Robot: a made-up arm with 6 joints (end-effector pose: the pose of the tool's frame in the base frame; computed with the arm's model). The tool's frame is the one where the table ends.
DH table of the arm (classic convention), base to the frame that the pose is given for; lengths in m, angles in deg. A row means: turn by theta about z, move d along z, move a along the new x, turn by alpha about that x. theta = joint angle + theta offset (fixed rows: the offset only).
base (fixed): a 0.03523, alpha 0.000, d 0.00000, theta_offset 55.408
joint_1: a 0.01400, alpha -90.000, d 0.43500, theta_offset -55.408
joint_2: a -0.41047, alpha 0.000, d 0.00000, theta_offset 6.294
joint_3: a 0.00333, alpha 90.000, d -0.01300, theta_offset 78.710
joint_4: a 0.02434, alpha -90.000, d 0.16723, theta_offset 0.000
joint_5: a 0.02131, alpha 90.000, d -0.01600, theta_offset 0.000
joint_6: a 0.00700, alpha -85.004, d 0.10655, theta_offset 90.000
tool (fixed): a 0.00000, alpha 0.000, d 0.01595, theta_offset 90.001
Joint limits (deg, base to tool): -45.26..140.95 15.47..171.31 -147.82..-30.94 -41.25..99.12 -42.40..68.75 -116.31..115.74
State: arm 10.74 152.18 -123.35 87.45 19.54 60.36
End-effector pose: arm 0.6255 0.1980 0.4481 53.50 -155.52 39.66
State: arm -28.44 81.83 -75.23 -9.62 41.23 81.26
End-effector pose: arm 0.2005 -0.1378 0.7373 20.93 -87.90 95.66
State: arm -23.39 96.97 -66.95 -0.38 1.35 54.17
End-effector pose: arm 0.3188 -0.1416 0.6852 22.70 -75.28 128.10
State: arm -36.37 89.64 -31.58 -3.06 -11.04 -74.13
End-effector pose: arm 0.1725 -0.0997 0.6031 84.26 81.83 131.46
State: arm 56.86 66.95 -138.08 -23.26 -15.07 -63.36
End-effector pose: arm 0.0242 0.0024 1.0923 -111.96 29.43 110.45
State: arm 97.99 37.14 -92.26 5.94 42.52 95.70
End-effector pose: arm 0.0630 -0.0323 0.8645 -71.03 69.62 -38.54
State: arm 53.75 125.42 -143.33 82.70 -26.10 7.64
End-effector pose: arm 0.3644 0.4424 0.8340 -9.76 113.64 -84.99
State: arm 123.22 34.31 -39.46 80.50 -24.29 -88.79
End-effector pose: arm 0.0396 0.0130 0.7468 8.44 4.45 -81.74
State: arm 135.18 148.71 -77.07 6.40 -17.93 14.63
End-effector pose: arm -0.3113 0.3959 0.3595 -39.25 -43.05 -50.93
